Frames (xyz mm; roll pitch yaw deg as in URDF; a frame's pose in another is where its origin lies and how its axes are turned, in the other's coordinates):
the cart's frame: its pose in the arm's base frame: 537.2 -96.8 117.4 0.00 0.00 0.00
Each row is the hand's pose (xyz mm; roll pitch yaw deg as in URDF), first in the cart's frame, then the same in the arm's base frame.
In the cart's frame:
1: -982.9 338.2 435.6 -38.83 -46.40 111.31
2: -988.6 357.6 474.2 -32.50 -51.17 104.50
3: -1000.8 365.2 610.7 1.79 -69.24 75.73
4: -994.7 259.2 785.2 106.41 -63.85 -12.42
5: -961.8 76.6 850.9 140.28 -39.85 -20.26
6: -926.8 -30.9 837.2 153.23 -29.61 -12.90
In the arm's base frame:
1: -445.7 241.4 553.0 -38.83 -46.40 111.31
2: -451.4 260.8 591.6 -32.50 -51.17 104.50
3: -463.6 268.4 728.1 1.79 -69.24 75.73
4: -457.5 162.4 902.6 106.41 -63.85 -12.42
5: -424.6 -20.2 968.3 140.28 -39.85 -20.26
6: -389.6 -127.7 954.6 153.23 -29.61 -12.90

